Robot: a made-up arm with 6 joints.
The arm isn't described. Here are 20 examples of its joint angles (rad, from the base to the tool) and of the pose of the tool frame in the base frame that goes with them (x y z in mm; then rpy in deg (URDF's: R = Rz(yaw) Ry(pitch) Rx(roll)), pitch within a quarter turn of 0, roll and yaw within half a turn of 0).
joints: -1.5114 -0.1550 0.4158 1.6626 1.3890 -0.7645
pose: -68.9 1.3 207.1 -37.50 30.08 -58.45
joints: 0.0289 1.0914 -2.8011 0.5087 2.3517 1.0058
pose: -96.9 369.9 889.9 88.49 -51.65 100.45
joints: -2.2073 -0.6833 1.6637 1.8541 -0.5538 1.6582
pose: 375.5 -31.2 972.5 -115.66 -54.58 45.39
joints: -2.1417 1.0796 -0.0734 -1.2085 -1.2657 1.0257
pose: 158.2 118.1 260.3 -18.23 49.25 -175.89
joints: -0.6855 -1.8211 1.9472 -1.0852 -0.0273 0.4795
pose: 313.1 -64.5 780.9 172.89 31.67 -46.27
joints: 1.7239 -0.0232 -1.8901 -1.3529 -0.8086 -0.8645
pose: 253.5 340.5 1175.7 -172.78 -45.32 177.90
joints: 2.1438 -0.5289 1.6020 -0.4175 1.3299 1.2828
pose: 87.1 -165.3 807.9 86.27 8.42 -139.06
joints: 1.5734 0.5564 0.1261 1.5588 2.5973 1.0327
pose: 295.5 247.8 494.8 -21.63 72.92 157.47
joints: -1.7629 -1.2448 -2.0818 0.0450 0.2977 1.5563
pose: 238.6 382.9 385.4 48.34 44.07 -5.31
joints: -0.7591 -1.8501 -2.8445 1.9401 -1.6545 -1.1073
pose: -173.1 325.6 343.2 -53.64 57.30 -96.44
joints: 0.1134 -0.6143 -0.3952 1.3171 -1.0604 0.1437
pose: -106.4 -60.2 787.1 109.37 4.12 -172.87
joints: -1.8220 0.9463 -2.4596 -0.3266 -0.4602 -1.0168
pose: 325.0 84.0 186.6 14.23 25.59 -86.35
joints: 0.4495 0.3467 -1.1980 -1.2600 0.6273 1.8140
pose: 253.9 -91.8 535.5 -85.46 10.72 -28.82
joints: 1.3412 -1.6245 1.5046 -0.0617 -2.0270 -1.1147
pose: 248.5 169.6 1159.6 145.56 -31.56 -112.20
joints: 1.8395 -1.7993 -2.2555 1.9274 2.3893 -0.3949
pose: -236.4 -41.8 690.9 71.44 -14.25 153.54
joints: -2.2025 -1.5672 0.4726 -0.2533 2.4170 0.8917
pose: 289.9 325.1 455.9 -60.85 9.96 86.32
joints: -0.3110 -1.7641 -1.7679 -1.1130 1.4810 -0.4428
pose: 106.9 545.0 975.2 120.48 -15.09 25.26
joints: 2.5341 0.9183 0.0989 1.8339 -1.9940 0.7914
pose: -104.1 412.5 829.2 -83.36 -18.72 174.85
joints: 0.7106 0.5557 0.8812 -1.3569 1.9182 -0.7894
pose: 139.2 413.1 1180.4 -174.17 -34.23 -166.16
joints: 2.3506 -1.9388 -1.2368 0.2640 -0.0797 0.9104
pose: -133.9 -130.0 827.5 -55.89 -59.82 -96.01
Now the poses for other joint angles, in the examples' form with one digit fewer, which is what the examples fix.
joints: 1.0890 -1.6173 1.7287 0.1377 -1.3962 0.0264
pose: -275 128 778 173.0 47.9 -159.2
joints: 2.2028 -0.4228 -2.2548 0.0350 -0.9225 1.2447
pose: -97 412 526 -96.7 58.7 -155.1
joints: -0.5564 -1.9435 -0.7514 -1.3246 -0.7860 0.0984
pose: -119 10 484 66.8 45.0 155.9
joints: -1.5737 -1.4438 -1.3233 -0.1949 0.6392 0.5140
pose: -76 353 382 38.9 61.1 28.8
